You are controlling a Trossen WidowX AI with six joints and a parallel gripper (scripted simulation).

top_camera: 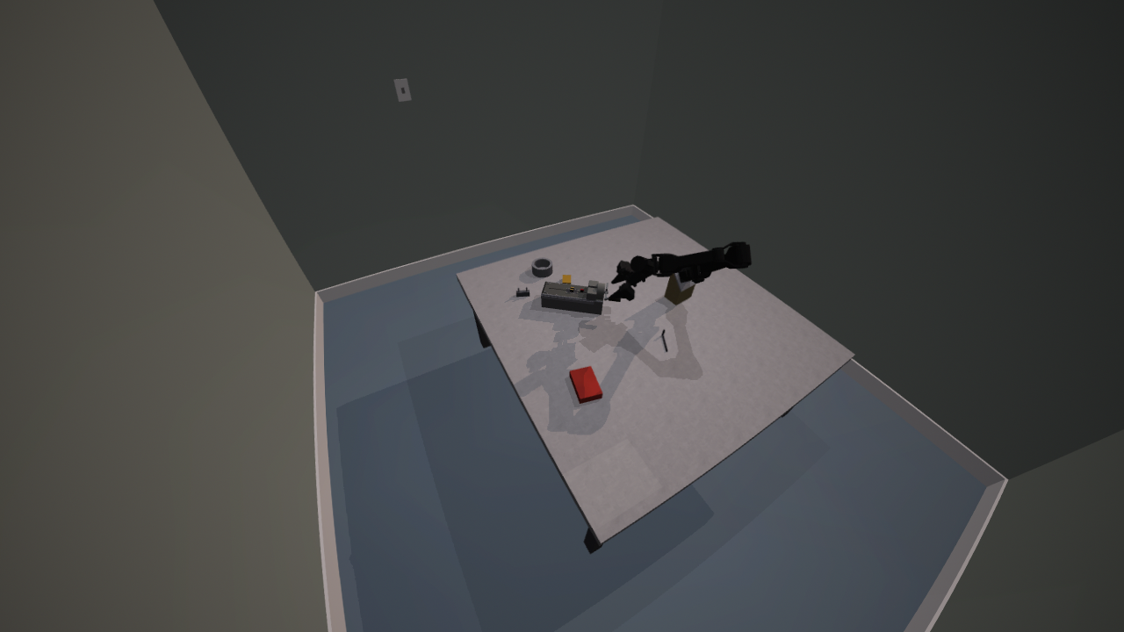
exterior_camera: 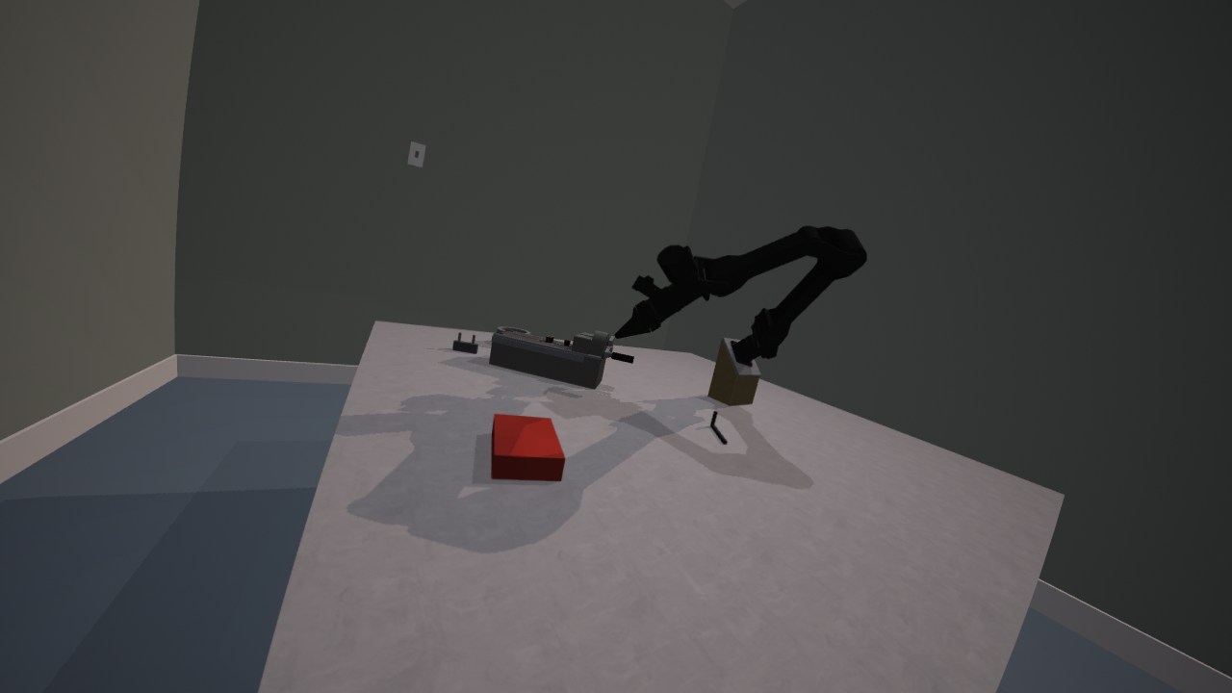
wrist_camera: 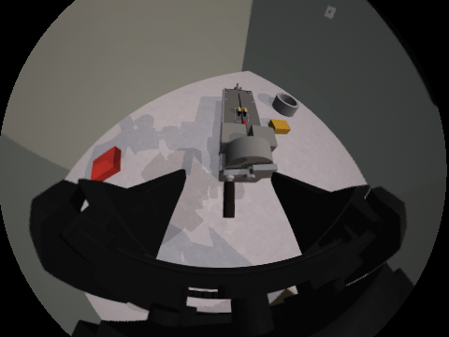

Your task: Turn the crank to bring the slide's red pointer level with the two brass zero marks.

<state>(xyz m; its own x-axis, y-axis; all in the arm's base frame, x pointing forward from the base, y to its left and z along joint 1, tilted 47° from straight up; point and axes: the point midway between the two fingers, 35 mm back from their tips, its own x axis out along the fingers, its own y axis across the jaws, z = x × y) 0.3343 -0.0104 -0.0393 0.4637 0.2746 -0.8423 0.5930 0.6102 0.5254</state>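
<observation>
Now: gripper tip 5 cm above the black crank handle, 2 cm past it and 1 cm to the right of it. From my gripper tip the other things lie so: yellow block (27 cm to the right, 12 cm below, 6 cm ahead); then red pointer (10 cm to the right, 7 cm ahead, 5 cm below); then black bent key (23 cm to the left, 12 cm below, 12 cm behind).
</observation>
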